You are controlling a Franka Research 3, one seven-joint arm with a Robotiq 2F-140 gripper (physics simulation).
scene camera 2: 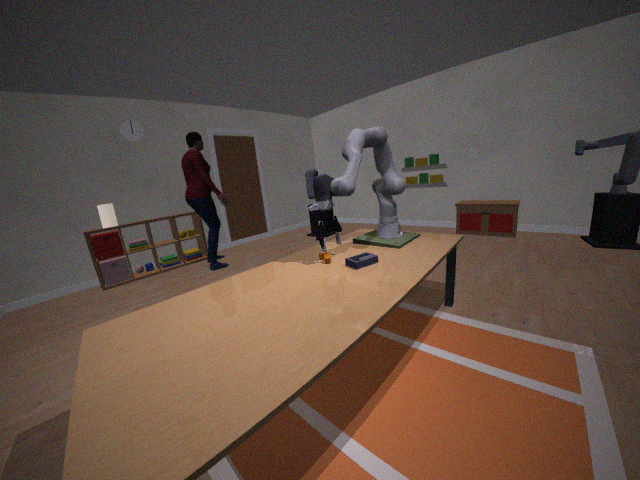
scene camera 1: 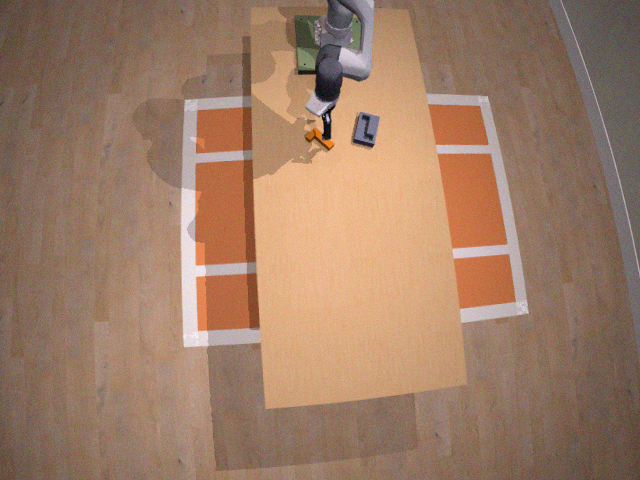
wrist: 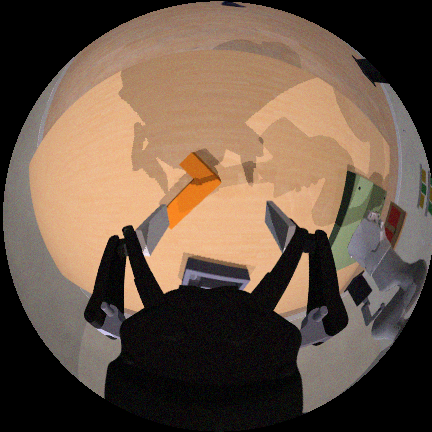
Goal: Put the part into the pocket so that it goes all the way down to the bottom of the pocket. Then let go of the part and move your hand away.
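An orange L-shaped part [scene camera 1: 322, 141] [scene camera 2: 327, 259] [wrist: 194, 194] lies on the table. A blue-grey block [scene camera 1: 359, 128] [scene camera 2: 362, 260] [wrist: 218, 270] with a bent pocket in its top lies to the right of the part in the first scene view. In the wrist view the arm's black housing hides much of the block. My gripper [wrist: 215, 212] is open, with nothing between its fingers. It hangs low above the table beside the part. In the wrist view the left finger overlaps the near end of the part's long arm. The exact height of the fingertips is hard to tell.
The robot's green base plate [scene camera 1: 306, 60] [scene camera 2: 408, 239] [wrist: 347, 227] is at the back of the table [scene camera 1: 356, 284] [scene camera 2: 217, 330]. A person [scene camera 2: 199, 180] stands behind the table, near a shelf unit [scene camera 2: 147, 221]. A second arm stands at the far right in the second scene view.
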